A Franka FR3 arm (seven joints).
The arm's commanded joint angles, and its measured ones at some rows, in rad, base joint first. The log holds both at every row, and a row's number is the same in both.
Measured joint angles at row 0:
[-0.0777 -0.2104 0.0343 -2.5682 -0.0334 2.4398 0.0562]
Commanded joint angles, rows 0 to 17:
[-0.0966 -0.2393 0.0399 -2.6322 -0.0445 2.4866 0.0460]
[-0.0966 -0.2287 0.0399 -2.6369 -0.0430 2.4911 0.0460]
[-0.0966 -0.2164 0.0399 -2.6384 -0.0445 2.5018 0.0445]
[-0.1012 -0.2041 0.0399 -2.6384 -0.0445 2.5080 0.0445]
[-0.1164 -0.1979 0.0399 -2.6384 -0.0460 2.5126 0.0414]
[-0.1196 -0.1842 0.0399 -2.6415 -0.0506 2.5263 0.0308]
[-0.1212 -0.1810 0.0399 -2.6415 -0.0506 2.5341 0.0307]
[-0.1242 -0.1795 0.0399 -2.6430 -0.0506 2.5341 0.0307]
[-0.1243 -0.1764 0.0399 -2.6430 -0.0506 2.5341 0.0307]
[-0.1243 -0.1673 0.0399 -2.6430 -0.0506 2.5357 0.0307]
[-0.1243 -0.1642 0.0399 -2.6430 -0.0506 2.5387 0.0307]
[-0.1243 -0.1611 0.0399 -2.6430 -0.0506 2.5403 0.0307]
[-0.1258 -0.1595 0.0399 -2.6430 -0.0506 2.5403 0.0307]
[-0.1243 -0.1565 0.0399 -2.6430 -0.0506 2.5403 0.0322]
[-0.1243 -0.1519 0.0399 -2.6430 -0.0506 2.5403 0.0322]
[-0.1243 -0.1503 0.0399 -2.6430 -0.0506 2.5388 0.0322]
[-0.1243 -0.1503 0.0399 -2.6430 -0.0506 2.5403 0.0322]
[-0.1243 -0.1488 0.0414 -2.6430 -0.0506 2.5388 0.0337]
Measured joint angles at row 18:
[-0.1109 -0.1485 0.0332 -2.6250 -0.0373 2.5140 0.0399]
